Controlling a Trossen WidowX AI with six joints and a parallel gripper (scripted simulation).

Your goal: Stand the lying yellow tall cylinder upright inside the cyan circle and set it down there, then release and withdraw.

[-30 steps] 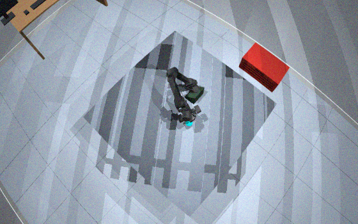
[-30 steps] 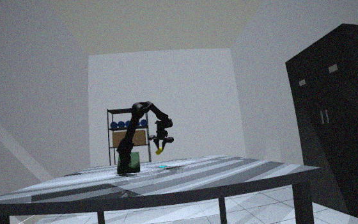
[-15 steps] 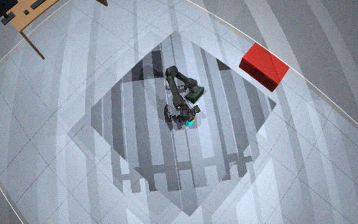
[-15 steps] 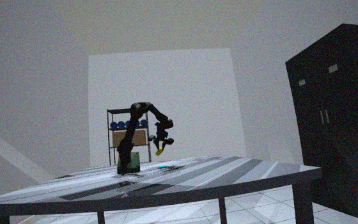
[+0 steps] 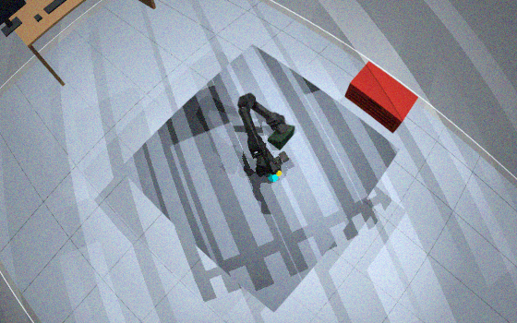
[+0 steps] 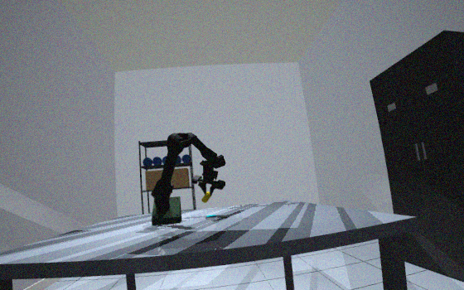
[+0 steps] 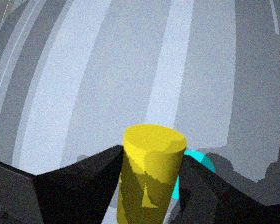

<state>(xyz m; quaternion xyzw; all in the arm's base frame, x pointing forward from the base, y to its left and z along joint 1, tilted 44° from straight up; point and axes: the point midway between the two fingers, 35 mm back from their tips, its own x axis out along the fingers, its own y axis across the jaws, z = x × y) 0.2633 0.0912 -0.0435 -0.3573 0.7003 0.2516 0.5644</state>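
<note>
Right now my gripper tip is 3 cm to the left of the cyan circle and 12 cm above it. Round my gripper tip: yellow tall cylinder (1 cm behind, 1 cm to the right, 1 cm below).
</note>
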